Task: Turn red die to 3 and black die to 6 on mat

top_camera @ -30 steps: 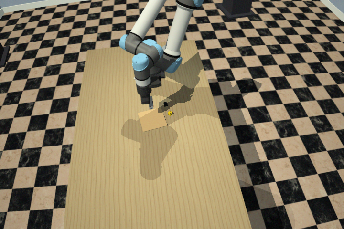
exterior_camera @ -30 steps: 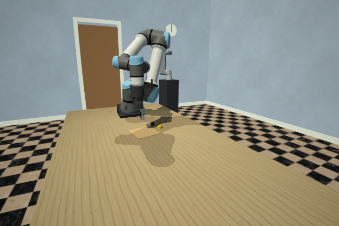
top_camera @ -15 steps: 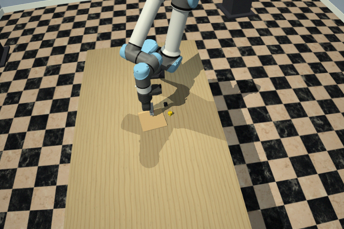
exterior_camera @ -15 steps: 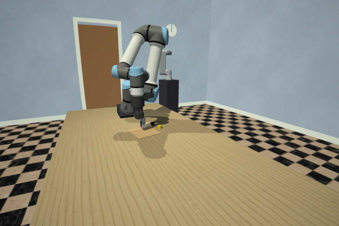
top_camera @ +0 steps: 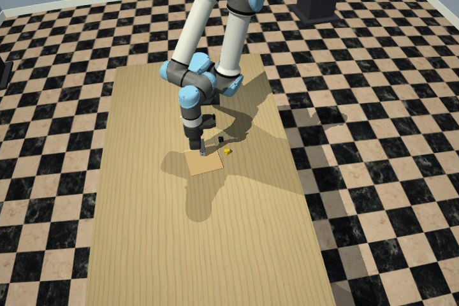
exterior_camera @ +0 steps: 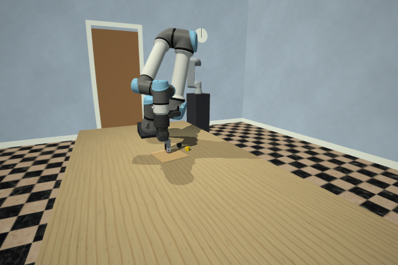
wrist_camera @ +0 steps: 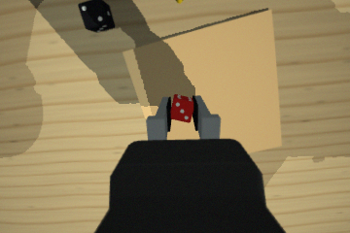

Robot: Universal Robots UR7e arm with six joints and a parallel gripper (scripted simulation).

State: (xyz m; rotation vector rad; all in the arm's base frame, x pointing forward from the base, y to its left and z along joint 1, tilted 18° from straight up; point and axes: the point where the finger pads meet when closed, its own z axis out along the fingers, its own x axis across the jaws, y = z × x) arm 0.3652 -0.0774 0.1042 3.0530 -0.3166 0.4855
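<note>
The red die lies 10 mm below my hand. From my hand the other things lie so: black die (100 mm to the left, 50 mm behind, 20 mm below); yellow die (100 mm to the left, 20 mm below, 20 mm ahead); tan mat (30 mm below, 30 mm ahead, 10 mm to the right).
</note>
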